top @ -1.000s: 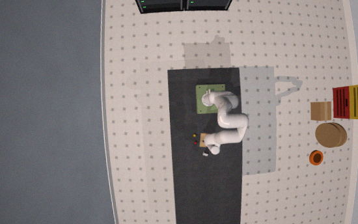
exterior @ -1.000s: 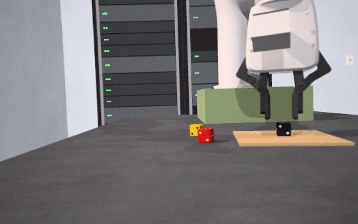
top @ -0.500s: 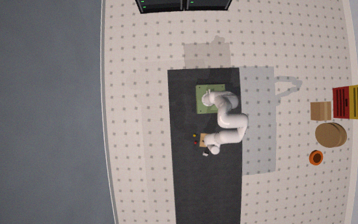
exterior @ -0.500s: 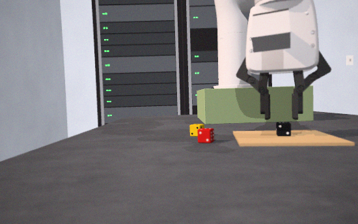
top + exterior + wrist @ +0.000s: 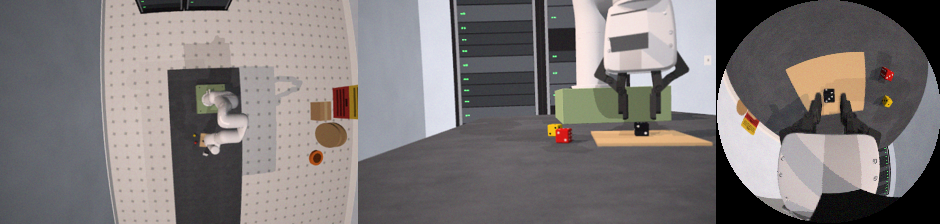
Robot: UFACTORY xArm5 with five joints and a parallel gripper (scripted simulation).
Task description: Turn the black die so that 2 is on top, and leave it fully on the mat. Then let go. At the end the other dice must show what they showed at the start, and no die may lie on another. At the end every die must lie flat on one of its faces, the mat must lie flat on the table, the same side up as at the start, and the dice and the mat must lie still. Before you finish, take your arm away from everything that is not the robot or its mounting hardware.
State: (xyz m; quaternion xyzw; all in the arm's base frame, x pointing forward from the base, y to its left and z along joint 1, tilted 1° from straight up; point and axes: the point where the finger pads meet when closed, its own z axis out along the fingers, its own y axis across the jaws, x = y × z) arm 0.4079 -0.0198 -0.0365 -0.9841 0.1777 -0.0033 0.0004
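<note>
Now: the black die 4 cm below my hand. From my hand the other things lie so: tan mat: 5 cm below; then red die: 12 cm to the right, 4 cm below, 1 cm ahead; then yellow die: 12 cm to the right, 6 cm behind, 4 cm below.
</note>
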